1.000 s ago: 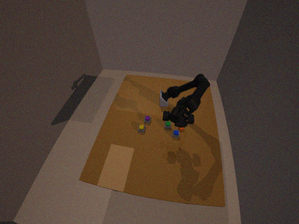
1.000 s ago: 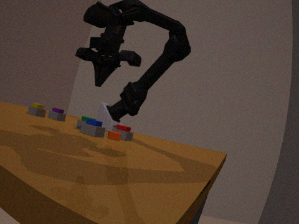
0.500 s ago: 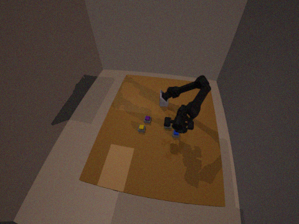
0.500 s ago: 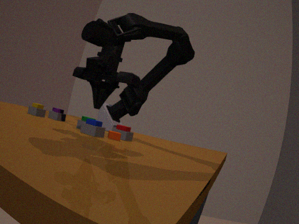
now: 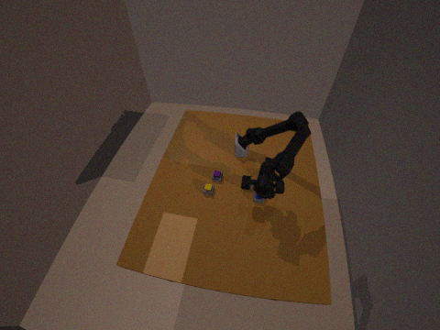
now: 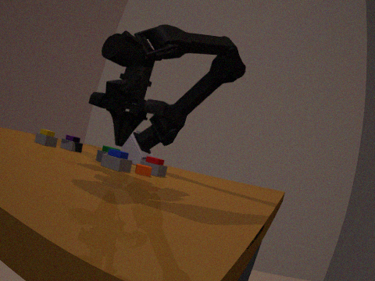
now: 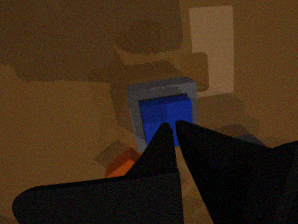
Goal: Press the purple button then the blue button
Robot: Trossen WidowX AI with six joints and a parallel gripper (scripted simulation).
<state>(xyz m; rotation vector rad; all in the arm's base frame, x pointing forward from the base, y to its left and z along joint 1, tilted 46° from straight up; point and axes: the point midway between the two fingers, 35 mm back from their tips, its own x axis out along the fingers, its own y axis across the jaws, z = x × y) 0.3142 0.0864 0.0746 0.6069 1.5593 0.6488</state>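
Right now my gripper tip is 20 mm above the blue button. Round my gripper tip: orange block 60 mm behind, 40 mm to the left, 40 mm below; then green button 70 mm behind, 60 mm to the right, 20 mm below; then red button 130 mm behind, 30 mm to the left, 20 mm below.
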